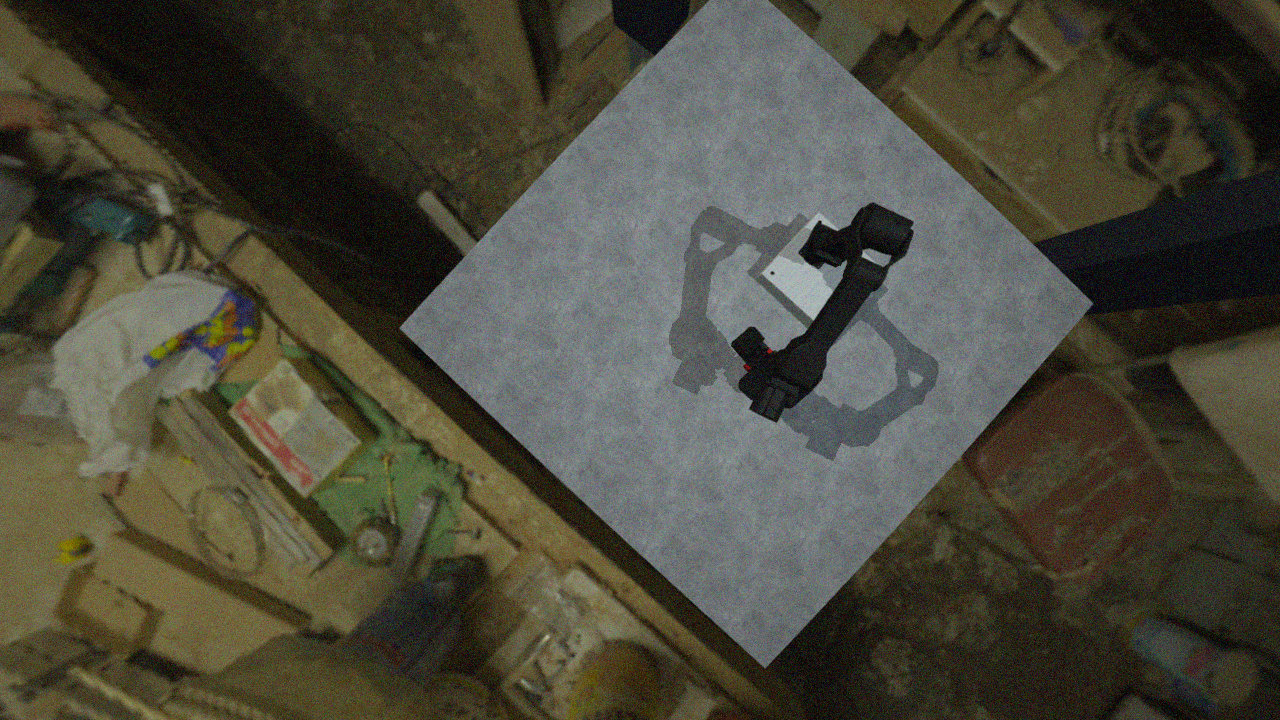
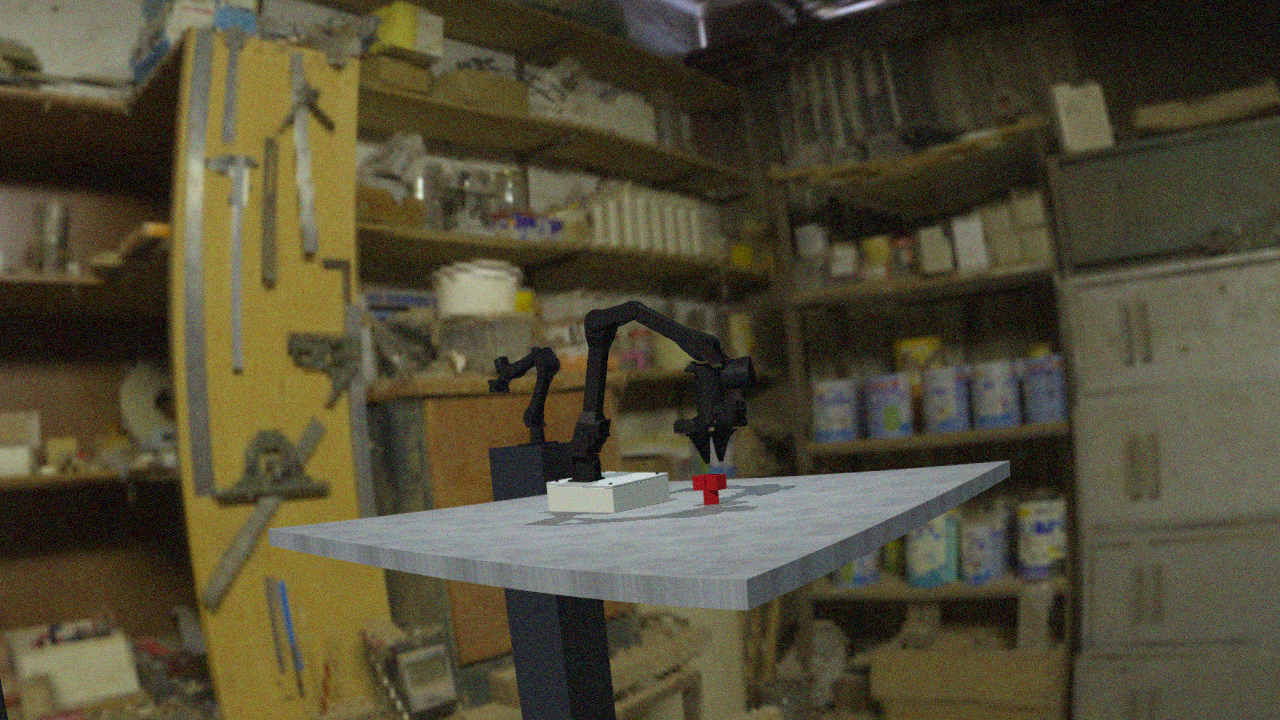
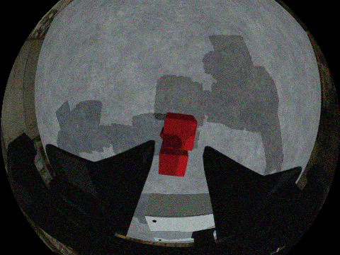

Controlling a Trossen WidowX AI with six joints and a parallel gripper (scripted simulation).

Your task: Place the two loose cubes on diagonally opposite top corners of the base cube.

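Right now the red cube is 40 mm below my gripper tip.
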